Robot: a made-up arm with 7 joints.
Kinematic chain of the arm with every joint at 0, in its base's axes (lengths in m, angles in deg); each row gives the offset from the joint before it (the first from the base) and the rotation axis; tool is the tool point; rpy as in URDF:
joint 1: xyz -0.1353 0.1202 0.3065 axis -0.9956 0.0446 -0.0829
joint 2: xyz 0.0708 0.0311 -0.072 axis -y
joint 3: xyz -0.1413 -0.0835 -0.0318 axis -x
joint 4: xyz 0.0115 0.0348 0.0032 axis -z
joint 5: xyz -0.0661 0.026 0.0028 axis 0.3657 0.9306 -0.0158
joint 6: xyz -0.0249 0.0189 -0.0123 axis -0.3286 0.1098 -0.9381
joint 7: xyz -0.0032 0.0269 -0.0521 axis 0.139 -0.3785 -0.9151
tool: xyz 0.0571 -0.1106 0.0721 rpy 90 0 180
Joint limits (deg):
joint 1: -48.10..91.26
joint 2: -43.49..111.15
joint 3: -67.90..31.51
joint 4: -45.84..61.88
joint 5: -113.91..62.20
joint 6: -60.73..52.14
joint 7: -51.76..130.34
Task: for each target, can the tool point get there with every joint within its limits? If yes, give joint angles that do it. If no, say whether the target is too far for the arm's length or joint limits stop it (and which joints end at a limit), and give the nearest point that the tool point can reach.
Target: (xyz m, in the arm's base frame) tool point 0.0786 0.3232 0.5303
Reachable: no: joint limits stop it (at a limit: joint 2, joint 3, joint 7) | nearest point 0.0166 0.2743 0.4751 | short by 0.096 m
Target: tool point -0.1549 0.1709 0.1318
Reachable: yes | joints -4.37 77.41 -57.65 -1.74 40.38 -41.66 -34.12
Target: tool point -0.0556 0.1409 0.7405
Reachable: no: joint limits stop it (at a limit: joint 2, joint 3, joint 7) | nearest point -0.0953 0.1344 0.5908 | short by 0.155 m
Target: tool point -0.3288 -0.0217 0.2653
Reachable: yes | joints 73.82 10.76 1.57 30.39 -33.76 -6.83 41.40
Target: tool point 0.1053 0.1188 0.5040
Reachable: no: joint limits stop it (at a limit: joint 2, joint 3, joint 4, joint 7) | nearest point 0.0593 0.1198 0.4802 | short by 0.052 m
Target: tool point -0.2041 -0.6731 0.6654
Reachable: no: too far | nearest point -0.1402 -0.3281 0.4652 | short by 0.404 m
